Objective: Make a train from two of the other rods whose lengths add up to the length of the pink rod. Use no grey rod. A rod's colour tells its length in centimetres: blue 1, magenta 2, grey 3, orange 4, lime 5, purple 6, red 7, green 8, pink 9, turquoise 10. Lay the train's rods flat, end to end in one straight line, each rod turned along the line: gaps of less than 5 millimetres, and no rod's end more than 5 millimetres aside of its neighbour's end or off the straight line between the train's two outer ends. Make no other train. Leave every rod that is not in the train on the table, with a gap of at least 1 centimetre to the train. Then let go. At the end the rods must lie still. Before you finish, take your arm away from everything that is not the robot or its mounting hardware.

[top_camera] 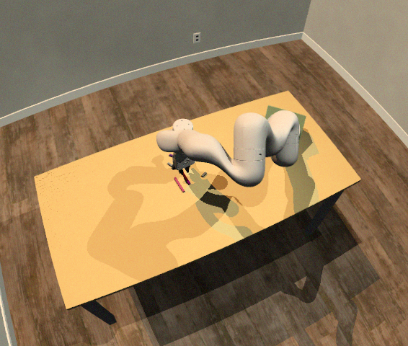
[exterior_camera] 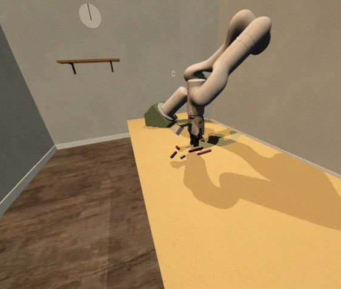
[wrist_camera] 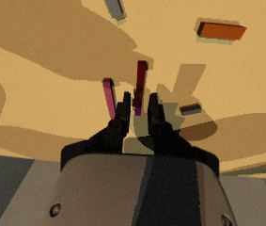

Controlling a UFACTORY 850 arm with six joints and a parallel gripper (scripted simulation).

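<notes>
My hand is 5 cm above the red rod. Round my hand: magenta rod: 2 cm behind, 5 cm to the left, 5 cm below; then orange rod: 5 cm behind, 9 cm to the right, 5 cm below; then pink rod: 3 cm ahead, 5 cm to the left, 5 cm below.
</notes>
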